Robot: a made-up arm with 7 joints. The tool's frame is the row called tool.
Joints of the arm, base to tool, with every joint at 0 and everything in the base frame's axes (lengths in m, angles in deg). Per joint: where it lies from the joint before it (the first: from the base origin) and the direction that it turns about. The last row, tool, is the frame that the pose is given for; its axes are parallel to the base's.
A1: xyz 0 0 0 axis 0 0.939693 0.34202
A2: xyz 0 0 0 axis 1 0 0
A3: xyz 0 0 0 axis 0 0 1
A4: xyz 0.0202 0 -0.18 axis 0 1 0
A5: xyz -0.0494 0 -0.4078 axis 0 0 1
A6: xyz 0 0 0 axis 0 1 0
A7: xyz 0 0 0 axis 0 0 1
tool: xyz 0 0 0
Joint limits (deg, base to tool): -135..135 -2.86..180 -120..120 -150..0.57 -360..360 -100..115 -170..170
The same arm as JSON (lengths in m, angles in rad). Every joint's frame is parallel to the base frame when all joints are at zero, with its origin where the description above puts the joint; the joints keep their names.
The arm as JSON. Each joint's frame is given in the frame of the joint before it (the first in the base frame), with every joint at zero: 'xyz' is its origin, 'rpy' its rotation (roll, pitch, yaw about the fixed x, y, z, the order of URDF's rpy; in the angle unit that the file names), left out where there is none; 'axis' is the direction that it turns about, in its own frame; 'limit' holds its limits. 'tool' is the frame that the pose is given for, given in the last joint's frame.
{
  "units": {
    "length": "m",
    "angle": "rad"
  },
  "joints": [
    {
      "name": "A1",
      "type": "revolute",
      "origin": {
        "xyz": [
          0.0,
          0.0,
          0.0
        ]
      },
      "axis": [
        0.0,
        0.9397,
        0.342
      ],
      "limit": {
        "lower": -2.3562,
        "upper": 2.3562
      }
    },
    {
      "name": "A2",
      "type": "revolute",
      "origin": {
        "xyz": [
          0.0,
          0.0,
          0.0
        ]
      },
      "axis": [
        1.0,
        0.0,
        0.0
      ],
      "limit": {
        "lower": -0.0499,
        "upper": 3.1416
      }
    },
    {
      "name": "A3",
      "type": "revolute",
      "origin": {
        "xyz": [
          0.0,
          0.0,
          0.0
        ]
      },
      "axis": [
        0.0,
        0.0,
        1.0
      ],
      "limit": {
        "lower": -2.0944,
        "upper": 2.0944
      }
    },
    {
      "name": "A4",
      "type": "revolute",
      "origin": {
        "xyz": [
          0.0202,
          0.0,
          -0.18
        ]
      },
      "axis": [
        0.0,
        1.0,
        0.0
      ],
      "limit": {
        "lower": -2.618,
        "upper": 0.0099
      }
    },
    {
      "name": "A5",
      "type": "revolute",
      "origin": {
        "xyz": [
          -0.0494,
          0.0,
          -0.4078
        ]
      },
      "axis": [
        0.0,
        0.0,
        1.0
      ],
      "limit": {
        "lower": -6.2832,
        "upper": 6.2832
      }
    },
    {
      "name": "A6",
      "type": "revolute",
      "origin": {
        "xyz": [
          0.0,
          0.0,
          0.0
        ]
      },
      "axis": [
        0.0,
        1.0,
        0.0
      ],
      "limit": {
        "lower": -1.7453,
        "upper": 2.0071
      }
    },
    {
      "name": "A7",
      "type": "revolute",
      "origin": {
        "xyz": [
          0.0,
          0.0,
          0.0
        ]
      },
      "axis": [
        0.0,
        0.0,
        1.0
      ],
      "limit": {
        "lower": -2.9671,
        "upper": 2.9671
      }
    }
  ],
  "tool": {
    "origin": {
      "xyz": [
        0.0,
        0.0,
        0.0
      ]
    }
  }
}

